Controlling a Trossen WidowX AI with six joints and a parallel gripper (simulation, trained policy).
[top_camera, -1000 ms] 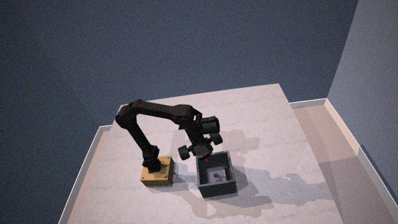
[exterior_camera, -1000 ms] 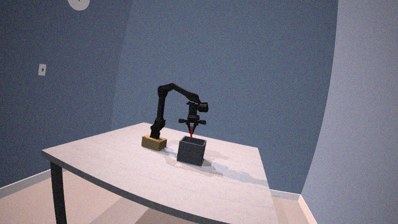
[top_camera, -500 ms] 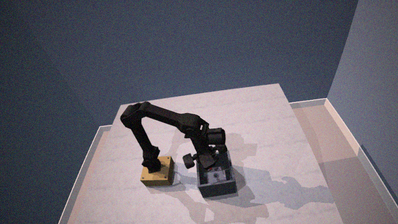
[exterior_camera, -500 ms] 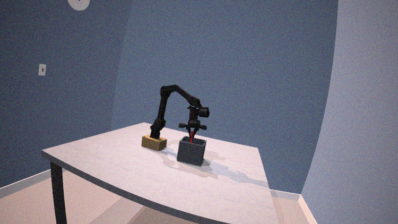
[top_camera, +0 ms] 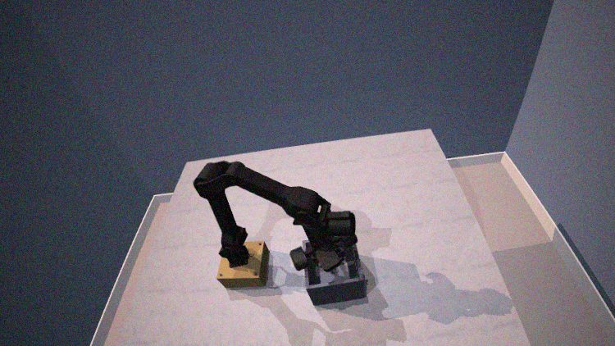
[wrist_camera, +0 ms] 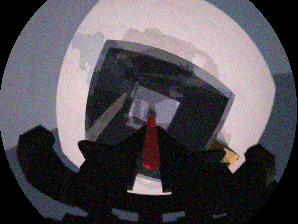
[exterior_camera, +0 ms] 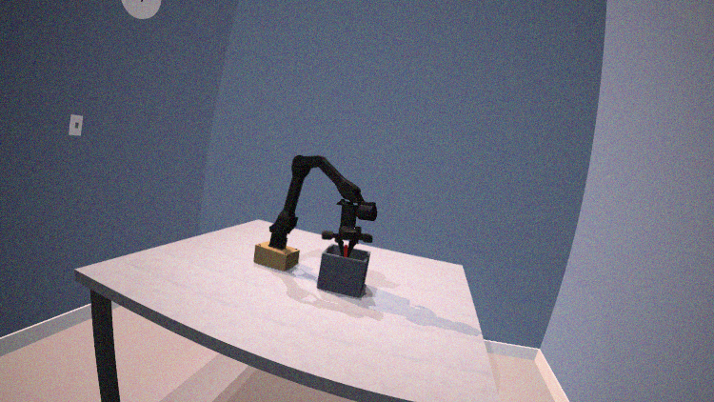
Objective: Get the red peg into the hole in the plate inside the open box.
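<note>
Right now my gripper tip is 10 mm below the red peg. The rest, counted from my gripper tip: light grey plate: 60 mm below, 10 mm to the right, 10 mm ahead.
</note>
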